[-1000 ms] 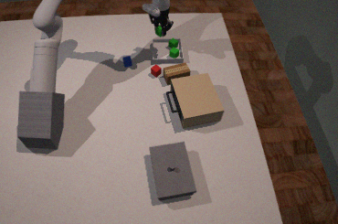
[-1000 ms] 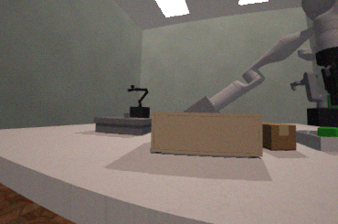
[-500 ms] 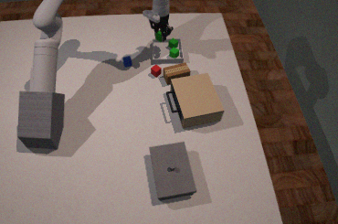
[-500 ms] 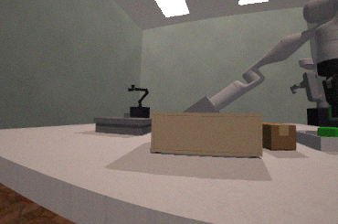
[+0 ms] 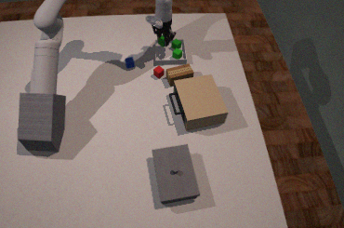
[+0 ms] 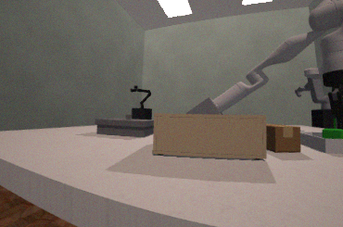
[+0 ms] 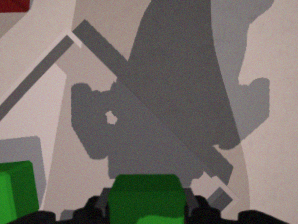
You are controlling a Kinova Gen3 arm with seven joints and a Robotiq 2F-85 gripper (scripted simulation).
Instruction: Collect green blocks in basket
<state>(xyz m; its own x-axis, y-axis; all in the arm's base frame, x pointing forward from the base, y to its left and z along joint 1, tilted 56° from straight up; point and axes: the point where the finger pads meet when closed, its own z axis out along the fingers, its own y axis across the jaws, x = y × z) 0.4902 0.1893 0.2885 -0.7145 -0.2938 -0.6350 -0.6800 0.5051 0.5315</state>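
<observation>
Right now the basket is 40 mm below my hand, 30 mm to the right of it and 30 mm ahead of it. The rest, counted from my hand: blue block (160 mm behind, 100 mm to the right, 40 mm below); cardboard box (200 mm to the right, 60 mm ahead, 20 mm below); red block (170 mm to the right, 40 mm below, 30 mm behind).
</observation>
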